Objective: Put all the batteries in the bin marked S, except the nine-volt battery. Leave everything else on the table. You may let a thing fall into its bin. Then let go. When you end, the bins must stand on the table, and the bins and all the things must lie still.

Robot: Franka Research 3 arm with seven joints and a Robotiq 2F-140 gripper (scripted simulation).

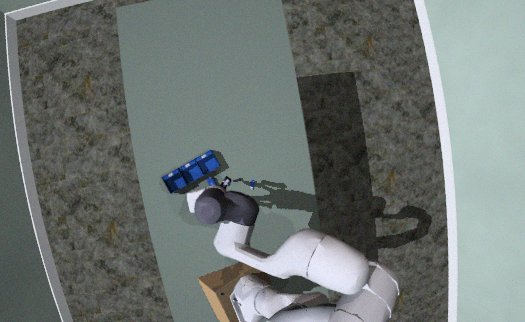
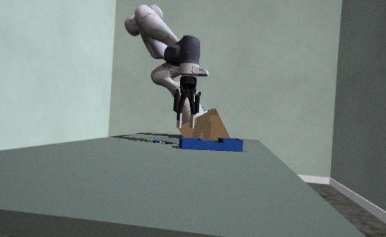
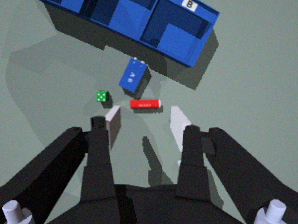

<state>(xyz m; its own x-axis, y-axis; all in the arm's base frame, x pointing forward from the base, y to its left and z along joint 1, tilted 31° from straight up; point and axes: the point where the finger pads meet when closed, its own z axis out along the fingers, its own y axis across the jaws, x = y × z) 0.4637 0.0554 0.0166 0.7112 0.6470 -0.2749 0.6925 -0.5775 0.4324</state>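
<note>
Now: hand 100 mm above the red cylindrical battery. From my hand the other things lie so: dark item 10 mm ahead, 70 mm to the right, 100 mm below; then blue nine-volt battery 30 mm ahead, 50 mm to the left, 100 mm below; then green item 40 mm behind, 60 mm to the left, 100 mm below.
</note>
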